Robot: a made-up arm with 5 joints. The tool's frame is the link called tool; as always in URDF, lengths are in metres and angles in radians. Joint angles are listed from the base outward.
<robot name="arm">
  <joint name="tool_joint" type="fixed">
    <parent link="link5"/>
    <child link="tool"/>
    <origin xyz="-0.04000 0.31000 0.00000" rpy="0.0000 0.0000 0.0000"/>
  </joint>
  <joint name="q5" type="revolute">
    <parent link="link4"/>
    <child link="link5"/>
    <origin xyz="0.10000 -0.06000 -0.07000" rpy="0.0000 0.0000 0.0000"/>
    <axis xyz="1 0 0"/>
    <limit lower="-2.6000" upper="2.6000"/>
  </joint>
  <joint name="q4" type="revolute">
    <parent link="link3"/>
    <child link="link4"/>
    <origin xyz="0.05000 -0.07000 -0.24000" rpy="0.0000 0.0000 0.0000"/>
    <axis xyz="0 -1 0"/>
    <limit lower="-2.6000" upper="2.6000"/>
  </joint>
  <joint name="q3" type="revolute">
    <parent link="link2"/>
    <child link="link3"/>
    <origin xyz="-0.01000 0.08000 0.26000" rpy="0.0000 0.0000 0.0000"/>
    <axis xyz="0 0 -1"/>
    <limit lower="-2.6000" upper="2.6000"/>
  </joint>
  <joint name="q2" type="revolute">
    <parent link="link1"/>
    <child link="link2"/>
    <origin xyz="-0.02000 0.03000 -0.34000" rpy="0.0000 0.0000 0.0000"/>
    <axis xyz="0 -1 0"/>
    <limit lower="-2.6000" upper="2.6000"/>
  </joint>
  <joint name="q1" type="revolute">
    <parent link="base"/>
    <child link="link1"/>
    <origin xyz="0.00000 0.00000 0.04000" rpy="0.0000 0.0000 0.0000"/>
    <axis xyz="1 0 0"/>
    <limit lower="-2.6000" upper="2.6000"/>
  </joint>
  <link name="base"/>
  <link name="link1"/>
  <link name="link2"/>
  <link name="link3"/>
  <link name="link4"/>
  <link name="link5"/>
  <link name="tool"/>
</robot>
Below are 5 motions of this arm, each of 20 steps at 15 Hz.
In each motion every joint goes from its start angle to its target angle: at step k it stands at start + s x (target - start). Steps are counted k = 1, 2, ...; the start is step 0. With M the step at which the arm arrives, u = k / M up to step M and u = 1 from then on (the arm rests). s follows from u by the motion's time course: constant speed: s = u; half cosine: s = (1 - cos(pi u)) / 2; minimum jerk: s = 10 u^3 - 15 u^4 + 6 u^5.
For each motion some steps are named. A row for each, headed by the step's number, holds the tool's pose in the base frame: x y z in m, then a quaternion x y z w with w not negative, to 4 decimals.
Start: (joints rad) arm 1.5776 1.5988 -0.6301 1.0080 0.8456
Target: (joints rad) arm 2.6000 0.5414 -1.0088 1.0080 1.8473
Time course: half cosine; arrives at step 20
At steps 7, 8, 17, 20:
7: -0.2177 0.3446 0.1940 0.3678 -0.9258 0.0222 0.0847
8: -0.2209 0.3153 0.1890 0.4035 -0.9129 0.0421 0.0456
17: -0.0534 0.1497 0.0917 -0.4510 0.7599 -0.1994 0.4235
20: -0.0228 0.1446 0.0896 -0.4291 0.7423 -0.2122 0.4688

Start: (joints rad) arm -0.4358 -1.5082 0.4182 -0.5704 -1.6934
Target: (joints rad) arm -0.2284 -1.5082 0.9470 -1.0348 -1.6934
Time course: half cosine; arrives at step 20
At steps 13, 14, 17, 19, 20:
13: -0.2965 0.1167 -0.0771 -0.3363 0.8975 0.2728 0.0829
14: -0.2886 0.1348 -0.0751 -0.3219 0.9057 0.2648 0.0775
17: -0.2694 0.1754 -0.0721 -0.2885 0.9229 0.2461 0.0663
19: -0.2629 0.1881 -0.0716 -0.2777 0.9281 0.2399 0.0631
20: -0.2621 0.1897 -0.0716 -0.2763 0.9287 0.2391 0.0627

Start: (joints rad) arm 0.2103 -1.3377 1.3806 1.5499 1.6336
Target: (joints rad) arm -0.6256 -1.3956 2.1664 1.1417 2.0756
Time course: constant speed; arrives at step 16
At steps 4, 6, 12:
4: 0.0441 0.2875 -0.0883 0.0901 -0.1139 -0.0518 0.9880
6: 0.0564 0.2833 -0.1176 0.0195 -0.1231 -0.0724 0.9896
12: 0.0884 0.2511 -0.2121 -0.1903 -0.1836 -0.1142 0.9576

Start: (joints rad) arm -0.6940 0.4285 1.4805 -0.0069 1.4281
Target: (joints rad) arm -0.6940 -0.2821 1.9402 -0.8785 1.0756
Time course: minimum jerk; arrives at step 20
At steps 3, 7, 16, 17, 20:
3: -0.1981 -0.0996 -0.0591 0.3940 -0.6450 -0.2055 0.6217
7: -0.1515 -0.1205 -0.0323 0.3825 -0.5999 -0.3484 0.6103
16: -0.0706 -0.2276 -0.0428 0.3307 -0.4268 -0.7184 0.4386
17: -0.0702 -0.2316 -0.0457 0.3290 -0.4198 -0.7299 0.4276
20: -0.0701 -0.2349 -0.0482 0.3276 -0.4139 -0.7393 0.4181

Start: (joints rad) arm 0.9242 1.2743 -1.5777 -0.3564 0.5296
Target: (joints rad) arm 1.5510 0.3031 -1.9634 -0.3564 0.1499
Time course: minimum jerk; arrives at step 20
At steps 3, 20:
3: -0.1417 0.5141 -0.0339 0.0398 -0.3994 0.4214 0.8132
20: -0.2141 0.4275 0.1645 0.2398 -0.4958 0.6109 0.5687

